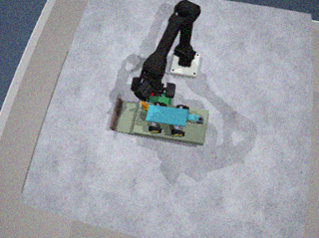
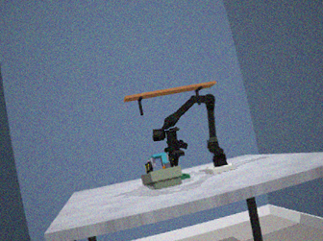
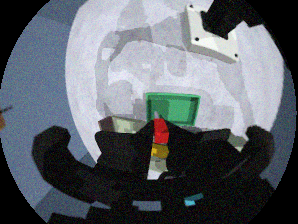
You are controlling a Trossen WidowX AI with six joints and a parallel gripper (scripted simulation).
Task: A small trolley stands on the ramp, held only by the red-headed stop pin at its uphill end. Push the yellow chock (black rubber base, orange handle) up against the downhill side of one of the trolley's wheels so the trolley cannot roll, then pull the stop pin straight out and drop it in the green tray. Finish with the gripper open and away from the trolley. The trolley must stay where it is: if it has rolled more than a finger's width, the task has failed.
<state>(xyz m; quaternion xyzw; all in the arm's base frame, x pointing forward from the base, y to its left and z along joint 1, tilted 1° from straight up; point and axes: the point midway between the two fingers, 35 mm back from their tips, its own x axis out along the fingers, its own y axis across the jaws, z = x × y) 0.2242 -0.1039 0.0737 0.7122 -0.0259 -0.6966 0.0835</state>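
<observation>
Right now the yellow chock is 60 mm ahead of my gripper tip, 10 mm to the left of it and 10 mm above it. Round my gripper tip: red-headed stop pin right at my gripper tip; then brown ramp lip 150 mm to the right, 120 mm ahead, 40 mm below; then trolley 110 mm ahead, 100 mm to the left, 40 mm above.
</observation>
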